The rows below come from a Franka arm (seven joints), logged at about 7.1 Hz.
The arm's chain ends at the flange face. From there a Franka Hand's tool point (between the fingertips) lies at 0.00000 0.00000 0.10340 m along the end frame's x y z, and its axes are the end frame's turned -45 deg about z.
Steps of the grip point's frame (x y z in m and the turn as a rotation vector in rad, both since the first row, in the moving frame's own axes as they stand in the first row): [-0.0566, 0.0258, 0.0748, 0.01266, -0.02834, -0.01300]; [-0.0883, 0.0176, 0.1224, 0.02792, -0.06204, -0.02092]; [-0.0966, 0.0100, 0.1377, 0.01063, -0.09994, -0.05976]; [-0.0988, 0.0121, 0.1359, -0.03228, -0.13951, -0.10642]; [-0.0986, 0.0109, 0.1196, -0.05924, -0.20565, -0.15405]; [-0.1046, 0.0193, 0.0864, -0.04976, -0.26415, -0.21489]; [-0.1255, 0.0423, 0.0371, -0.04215, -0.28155, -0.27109]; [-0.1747, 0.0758, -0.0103, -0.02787, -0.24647, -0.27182]
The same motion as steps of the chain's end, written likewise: [-0.0188, 0.0571, 0.0748, -0.01109, -0.02899, -0.01300]; [-0.0434, 0.0723, 0.1226, -0.02413, -0.06361, -0.02092]; [-0.0534, 0.0686, 0.1382, -0.06315, -0.07818, -0.05976]; [-0.0542, 0.0655, 0.1370, -0.12147, -0.07582, -0.10642]; [-0.0529, 0.0575, 0.1220, -0.18731, -0.10353, -0.15405]; [-0.0474, 0.0634, 0.0901, -0.22197, -0.15160, -0.21489]; [-0.0449, 0.0932, 0.0412, -0.22889, -0.16928, -0.27109]; [-0.0570, 0.1554, -0.0072, -0.19399, -0.15457, -0.27182]
